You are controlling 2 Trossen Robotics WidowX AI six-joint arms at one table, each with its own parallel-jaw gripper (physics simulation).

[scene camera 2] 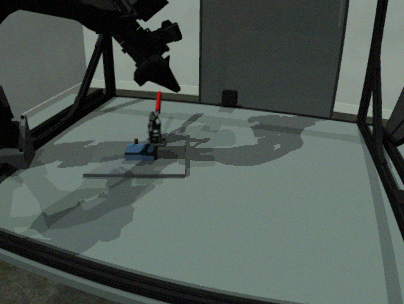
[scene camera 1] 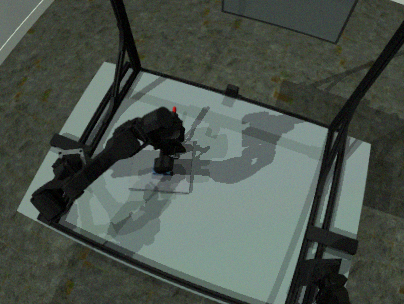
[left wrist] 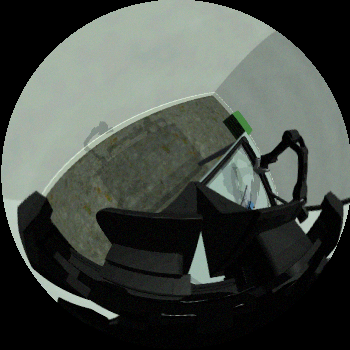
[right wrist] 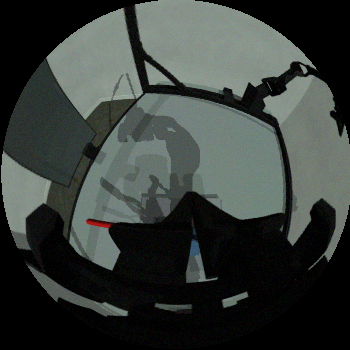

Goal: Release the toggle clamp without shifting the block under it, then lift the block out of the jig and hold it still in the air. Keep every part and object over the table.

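Pixels of known places: left gripper, fingertip midpoint: (scene camera 2: pixel 389 140) (left wrist: pixel 193 185); right gripper, fingertip midpoint: (scene camera 2: pixel 179 91) (scene camera 1: pixel 184 151) (right wrist: pixel 189 194); left arm's base, origin of the base link: (scene camera 1: pixel 323 272) (right wrist: pixel 257 92); right arm's base, origin of the base link: (scene camera 2: pixel 5 135) (scene camera 1: pixel 72 162) (left wrist: pixel 263 163).
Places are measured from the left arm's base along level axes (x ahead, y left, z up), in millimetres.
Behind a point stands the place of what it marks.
Observation:
The toggle clamp (scene camera 2: pixel 154 129) @(x 506, y -409, z -60 mm) stands behind the blue block, and its red handle (scene camera 1: pixel 174 109) @(x 503, y -555, z -16 mm) (scene camera 2: pixel 158 102) @(x 503, y -521, z -31 mm) (right wrist: pixel 98 223) @(x 503, y -535, z -25 mm) points up in scene camera 2. The blue block (scene camera 2: pixel 139 152) @(x 533, y -327, z -78 mm) (left wrist: pixel 251 205) @(x 545, y -350, z -78 mm) (right wrist: pixel 194 248) @(x 550, y -336, z -78 mm) rests low beside the clamp; the right arm mostly hides it in scene camera 1. Whether the clamp's arm presses on it is too small to tell. The jig's outline around the block is unclear. My right gripper (scene camera 1: pixel 184 148) @(x 444, y -360, z 51 mm) (scene camera 2: pixel 178 90) @(x 444, y -360, z 51 mm) (right wrist: pixel 189 194) @(x 444, y -360, z 51 mm) is shut and empty, above the clamp and handle. My left gripper (left wrist: pixel 193 185) @(x 338, y 187, z 204 mm) is shut and empty, far from the block.
Thin grey strips (scene camera 1: pixel 160 190) @(x 535, y -269, z -98 mm) (scene camera 2: pixel 135 175) @(x 537, y -268, z -101 mm) form a corner around the block and clamp area. A small black box (scene camera 1: pixel 231 91) @(x 291, y -677, z -63 mm) (scene camera 2: pixel 229 98) @(x 290, y -675, z -74 mm) stands at the table's back edge. Black frame posts (scene camera 1: pixel 120 60) @(x 722, y -723, z 61 mm) (scene camera 2: pixel 374 70) @(x -93, y -492, z 84 mm) rise at both sides. My right arm spans the left side in scene camera 1.

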